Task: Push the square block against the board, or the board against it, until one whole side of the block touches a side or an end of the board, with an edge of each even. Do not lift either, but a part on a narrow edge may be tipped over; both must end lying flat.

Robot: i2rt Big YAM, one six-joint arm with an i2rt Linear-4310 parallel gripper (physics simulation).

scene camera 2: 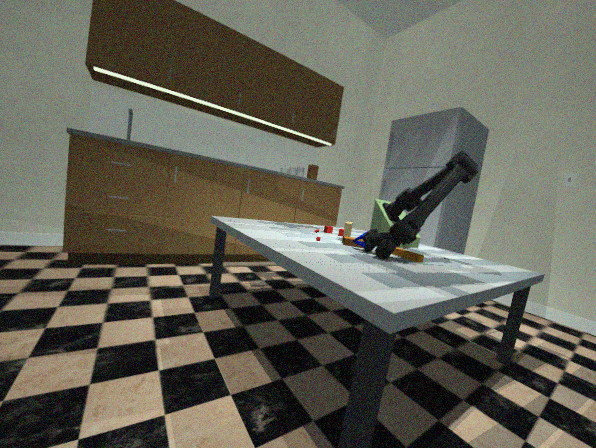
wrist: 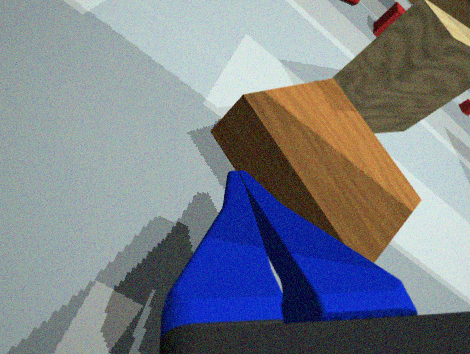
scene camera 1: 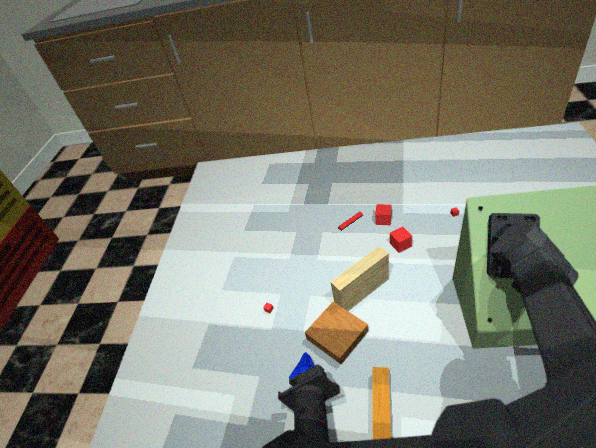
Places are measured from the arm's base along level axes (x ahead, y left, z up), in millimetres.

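Pixels of known places: gripper, fingertip midpoint: [scene camera 2: 353, 241] [wrist: 235, 183] [scene camera 1: 306, 354]; arm's base, origin of the base link: [scene camera 2: 390, 213] [scene camera 1: 511, 245].
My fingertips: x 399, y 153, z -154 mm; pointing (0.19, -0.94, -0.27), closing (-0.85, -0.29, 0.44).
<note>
For each thing: its top centre in the pictures, then the offset to it from my fingertips.
- square block, middle of its top: [wrist: 346, 154] [scene camera 1: 336, 328] [scene camera 2: 354, 238] dz +2, dx -58, dy -61 mm
- pale wooden board, middle of its top: [scene camera 1: 360, 267] [scene camera 2: 349, 222] dz +69, dx -112, dy -173 mm
- orange bar, middle of its top: [scene camera 1: 381, 426] [scene camera 2: 399, 248] dz +2, dx -149, dy +133 mm
- red rod, middle of its top: [scene camera 1: 350, 219] dz -14, dx -79, dy -408 mm
- small red cube, middle of its top: [scene camera 1: 267, 306] dz -12, dx +108, dy -124 mm
The square block [scene camera 1: 337, 332] [scene camera 2: 350, 241] [wrist: 330, 155], brown wood, lies flat. The pale wooden board [scene camera 1: 365, 280] [scene camera 2: 348, 229] [wrist: 410, 75] stands on a narrow long edge behind it. The board's near end is at the block's far corner; whether they touch I cannot tell. No whole side of the block lies along the board. My gripper [scene camera 1: 304, 363] [scene camera 2: 358, 240] [wrist: 235, 183] is shut and empty, its blue fingertips low beside the block's near left side. In the wrist view the tips overlap that side; contact is unclear.
An orange bar [scene camera 1: 381, 400] [scene camera 2: 410, 254] lies to the right of the gripper. Red cubes [scene camera 1: 383, 214] [scene camera 1: 401, 239] and a red rod [scene camera 1: 350, 221] lie beyond the board. A small red cube [scene camera 1: 268, 308] is left of the block. A green box [scene camera 1: 500, 320] stands at the right.
</note>
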